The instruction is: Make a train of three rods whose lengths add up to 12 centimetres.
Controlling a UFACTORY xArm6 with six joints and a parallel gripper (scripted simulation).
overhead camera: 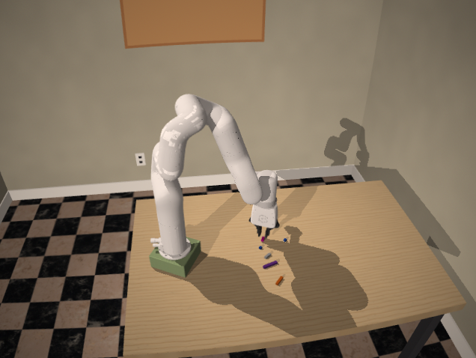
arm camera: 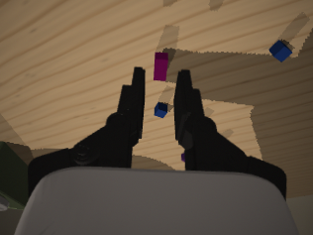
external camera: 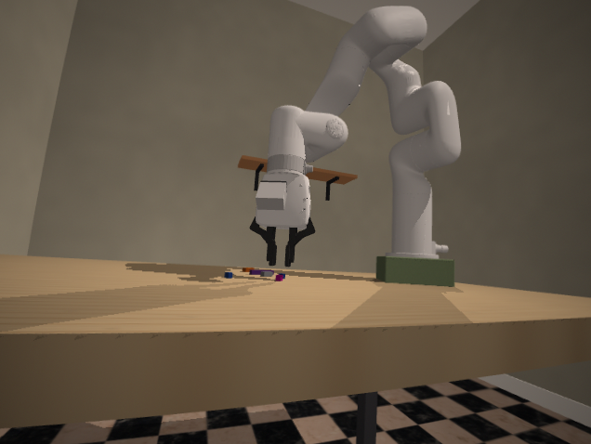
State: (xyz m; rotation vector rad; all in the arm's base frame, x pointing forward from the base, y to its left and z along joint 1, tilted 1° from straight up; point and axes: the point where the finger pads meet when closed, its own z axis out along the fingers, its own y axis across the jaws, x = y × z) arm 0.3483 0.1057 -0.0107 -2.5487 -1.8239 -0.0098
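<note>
My gripper is now 4 cm above the magenta rod. Also, from my hand: grey rod 1 cm ahead, 9 cm to the right, 4 cm below; orange rod 5 cm ahead, 22 cm to the right, 4 cm below; purple rod 2 cm ahead, 14 cm to the right, 4 cm below.
</note>
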